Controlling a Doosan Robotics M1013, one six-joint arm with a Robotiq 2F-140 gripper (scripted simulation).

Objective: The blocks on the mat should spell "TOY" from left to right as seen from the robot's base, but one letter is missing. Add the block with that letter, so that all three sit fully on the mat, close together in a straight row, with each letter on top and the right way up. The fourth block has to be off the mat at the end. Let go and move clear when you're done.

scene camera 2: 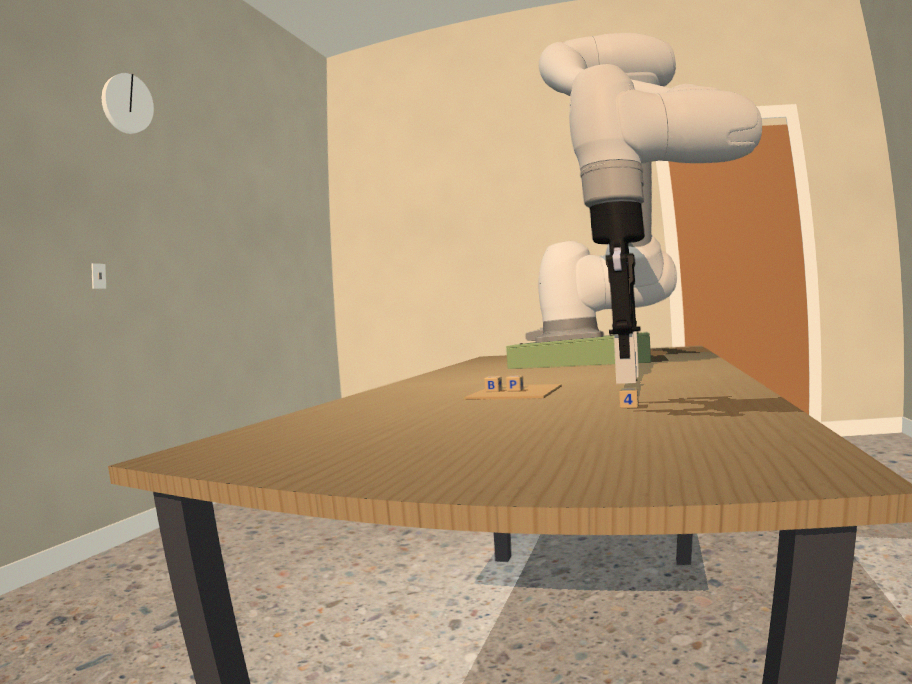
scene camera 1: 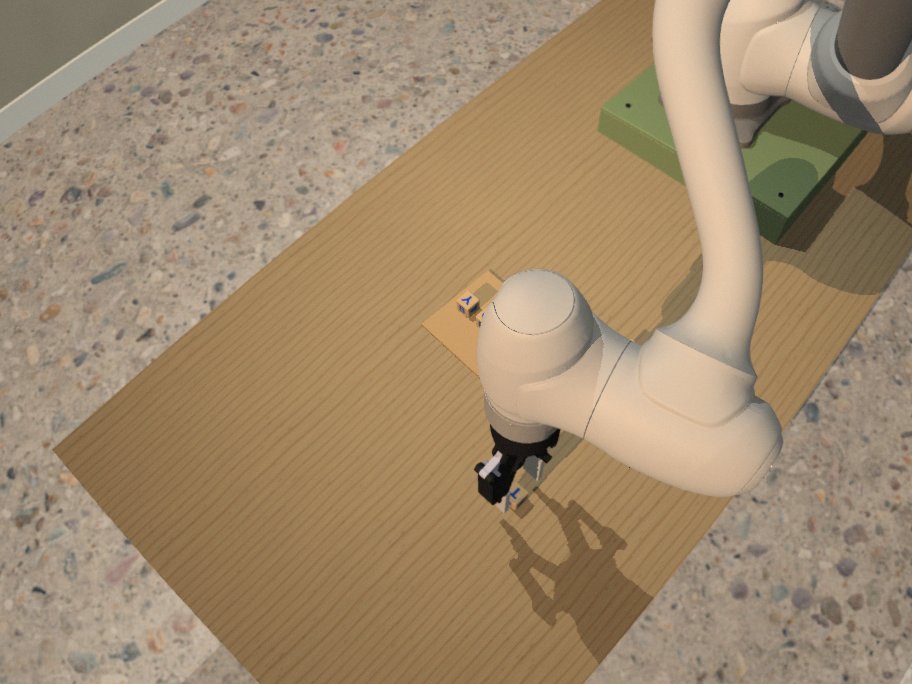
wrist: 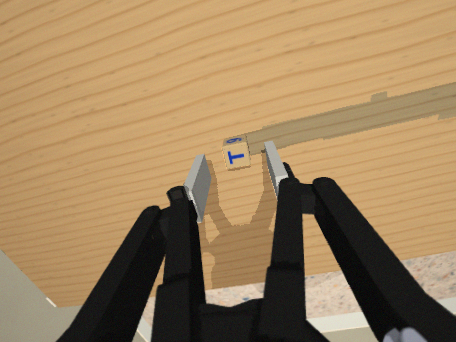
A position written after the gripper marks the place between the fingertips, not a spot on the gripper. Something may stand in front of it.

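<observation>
There's a tan mat (scene camera 1: 459, 334), and scene camera 2 has the mat (scene camera 2: 530, 391) too, but in the wrist view the mat is out of frame. As for the gripper (scene camera 2: 628, 380), scene camera 1 shows it (scene camera 1: 515, 488), and so does the wrist view, with the gripper (wrist: 236, 161).
</observation>
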